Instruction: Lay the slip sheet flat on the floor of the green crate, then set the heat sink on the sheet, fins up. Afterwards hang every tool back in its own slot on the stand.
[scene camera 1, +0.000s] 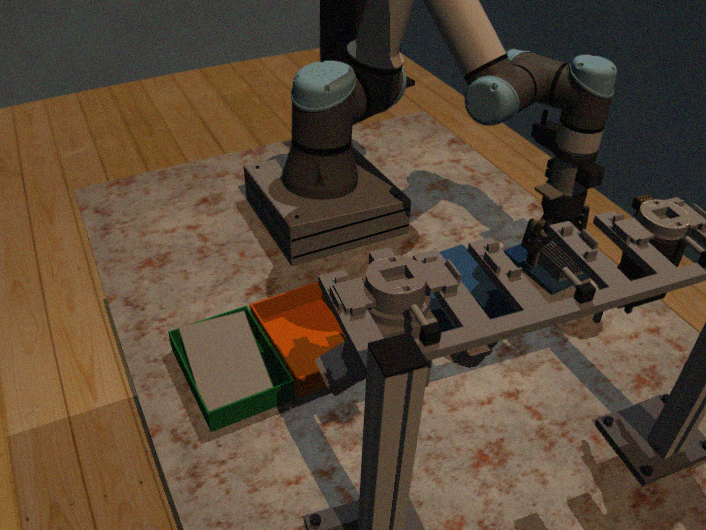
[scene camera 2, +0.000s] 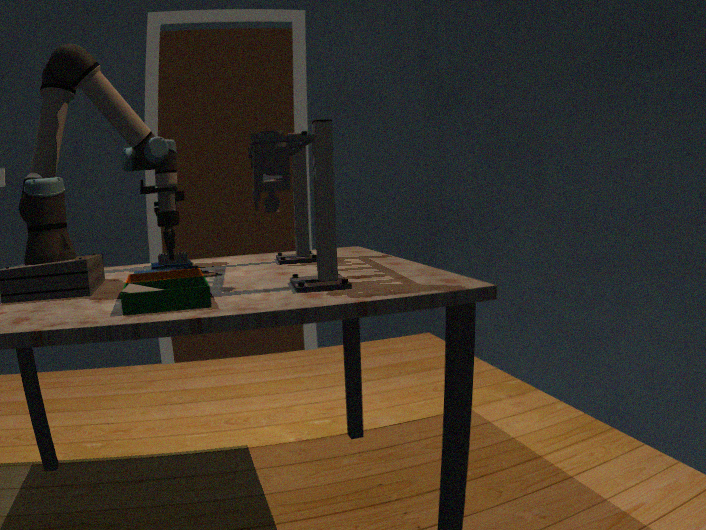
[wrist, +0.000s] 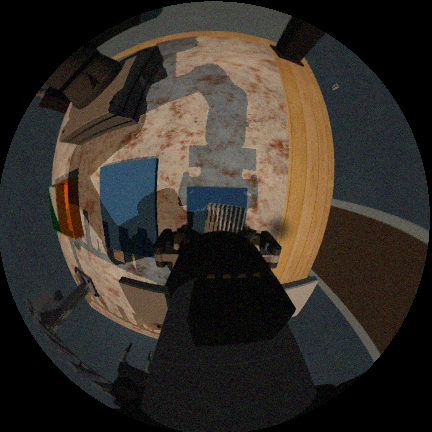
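Seen in the pictures: arm's base, origin of the base link: (scene camera 1: 320, 180) (scene camera 2: 50, 261).
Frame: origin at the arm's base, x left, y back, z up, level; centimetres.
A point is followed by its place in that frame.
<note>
The grey slip sheet (scene camera 1: 225, 359) @(y -26.7, x -37.2, z -5.7 cm) (scene camera 2: 142, 288) @(y -23.1, x -34.1, z -4.7 cm) is inside the green crate (scene camera 1: 245, 407) @(y -36.8, x -39.6, z -5.7 cm) (scene camera 2: 171, 300) @(y -27.9, x -44.0, z -6.1 cm). It lies a little askew and looks tilted, with part of it up near the rim. The heat sink (scene camera 1: 561, 262) @(y -43.3, x 24.3, z -4.4 cm) (scene camera 2: 171, 259) (wrist: 225, 217) @(y -37.5, x 27.2, z -4.2 cm) stands fins up on the smaller blue tray (wrist: 217, 193) @(y -33.9, x 26.4, z -7.3 cm). My gripper (scene camera 1: 550, 236) (scene camera 2: 169, 251) (wrist: 217, 247), the black adaptive one, is low over the heat sink, pointing down. Its fingers stand wide apart, one on each side of it. The fingertips are partly hidden by the gripper body in the wrist view.
The tool stand (scene camera 1: 513, 322) @(y -67.0, x -23.8, z 26.0 cm) (scene camera 2: 325, 199) @(y -65.2, x -39.2, z 11.2 cm) rises in front of the trays, with one tool (scene camera 1: 396, 285) @(y -57.3, x -31.0, z 27.7 cm) in its left slot and another tool (scene camera 1: 670, 219) @(y -67.8, x 3.8, z 27.8 cm) at the right. An orange crate (scene camera 1: 285, 300) @(y -20.9, x -22.2, z -5.5 cm) adjoins the green one. A larger blue tray (wrist: 129, 185) @(y -29.9, x 9.1, z -7.2 cm) lies beside the smaller one.
</note>
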